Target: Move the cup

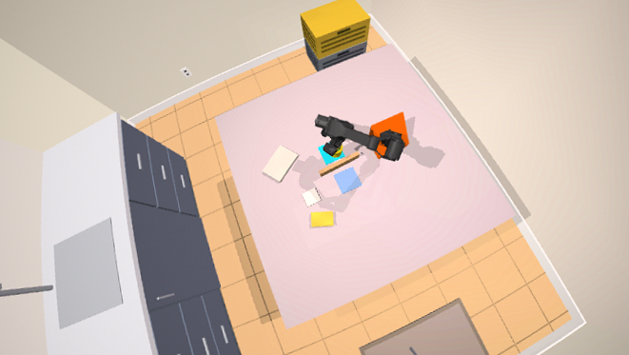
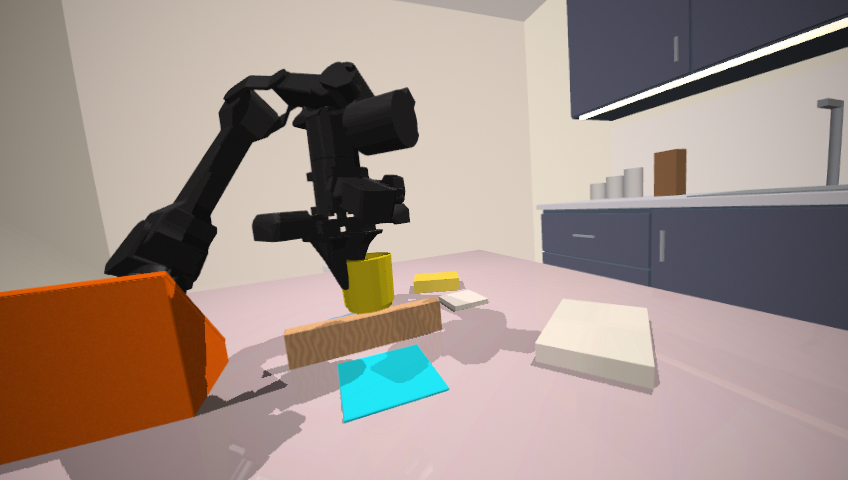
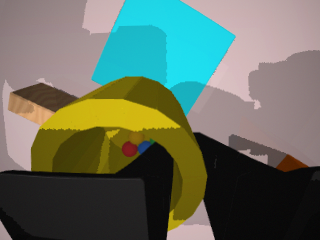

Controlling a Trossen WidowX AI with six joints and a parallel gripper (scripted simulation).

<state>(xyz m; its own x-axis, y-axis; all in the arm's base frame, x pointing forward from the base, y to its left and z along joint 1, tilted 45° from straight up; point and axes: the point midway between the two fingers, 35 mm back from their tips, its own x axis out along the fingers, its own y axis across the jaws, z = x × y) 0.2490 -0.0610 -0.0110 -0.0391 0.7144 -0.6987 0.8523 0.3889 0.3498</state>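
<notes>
The wooden bar is 20 mm ahead of my gripper tip, 70 mm to the left of it and 100 mm below it. Also, from my gripper tip: small white tile: 230 mm ahead, 170 mm to the left, 110 mm below; pale blue pad: 20 mm ahead, 160 mm to the left, 120 mm below; yellow cup: 20 mm ahead, 20 mm to the left.
</notes>
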